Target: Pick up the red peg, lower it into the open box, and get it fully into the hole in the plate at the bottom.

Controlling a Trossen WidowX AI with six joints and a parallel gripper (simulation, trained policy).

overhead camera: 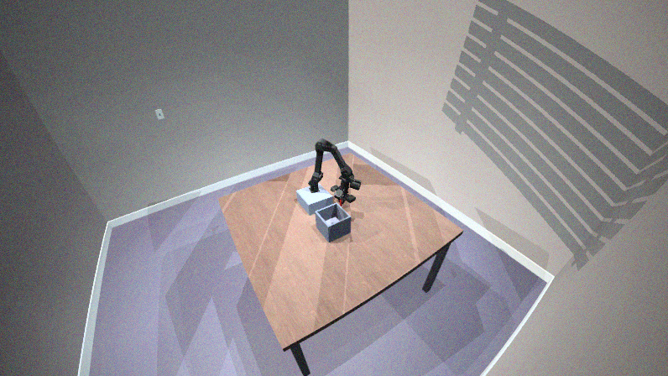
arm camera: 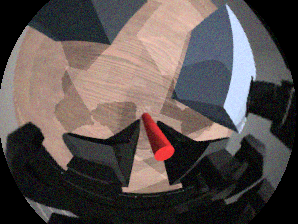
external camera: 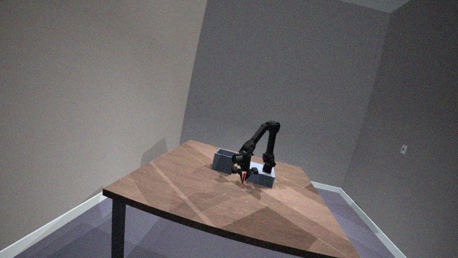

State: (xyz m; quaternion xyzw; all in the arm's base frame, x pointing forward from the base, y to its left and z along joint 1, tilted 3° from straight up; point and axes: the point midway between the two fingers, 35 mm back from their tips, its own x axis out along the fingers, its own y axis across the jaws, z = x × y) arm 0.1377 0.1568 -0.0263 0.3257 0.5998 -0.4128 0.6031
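The pale plate is 210 mm ahead of my gripper tip, 140 mm to the right of it and 20 mm above it. Round my gripper tip: red peg: 20 mm above.
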